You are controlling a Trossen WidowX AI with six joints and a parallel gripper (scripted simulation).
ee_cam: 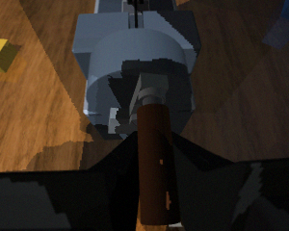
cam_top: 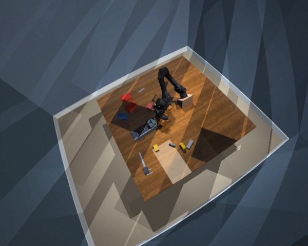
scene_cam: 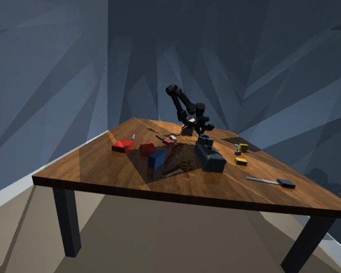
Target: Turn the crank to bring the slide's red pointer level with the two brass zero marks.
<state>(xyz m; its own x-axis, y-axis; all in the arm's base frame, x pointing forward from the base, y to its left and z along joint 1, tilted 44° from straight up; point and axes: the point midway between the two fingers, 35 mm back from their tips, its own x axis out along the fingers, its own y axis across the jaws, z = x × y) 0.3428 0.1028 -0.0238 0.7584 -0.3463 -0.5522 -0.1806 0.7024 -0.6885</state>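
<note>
My gripper tip is 20 mm past the brown crank handle and 20 mm below it. From my gripper tip the other things lie so: pink block (10 mm behind, 220 mm to the right, 80 mm below); ochre block (120 mm ahead, 250 mm to the left, 80 mm below); red pointer (160 mm ahead, 40 mm to the left, 10 mm below).
</note>
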